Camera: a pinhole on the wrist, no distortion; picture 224 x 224 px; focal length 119.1 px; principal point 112.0 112.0 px. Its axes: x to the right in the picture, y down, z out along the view. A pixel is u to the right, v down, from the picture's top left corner.
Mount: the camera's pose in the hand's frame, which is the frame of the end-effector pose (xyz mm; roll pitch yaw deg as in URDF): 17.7 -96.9 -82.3 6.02 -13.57 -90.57
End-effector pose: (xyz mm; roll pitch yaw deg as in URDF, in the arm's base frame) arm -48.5 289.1 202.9 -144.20 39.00 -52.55
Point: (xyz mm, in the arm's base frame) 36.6 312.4 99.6
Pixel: 97.2 172.8
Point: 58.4 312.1 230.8
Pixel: 158.4 126.1
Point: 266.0 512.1 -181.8
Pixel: 153.3 182.2
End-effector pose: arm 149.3 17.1 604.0 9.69 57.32 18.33
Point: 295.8 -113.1 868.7
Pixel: 151.8 57.4
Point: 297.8 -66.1 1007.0
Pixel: 132.4 43.4
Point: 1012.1 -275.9 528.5
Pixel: 215.1 214.8
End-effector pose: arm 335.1 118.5 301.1 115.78 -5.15 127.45
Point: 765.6 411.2 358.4
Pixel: 63.8 115.5
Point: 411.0 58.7 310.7
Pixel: 25.7 24.4
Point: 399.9 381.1 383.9
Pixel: 31.8 191.8
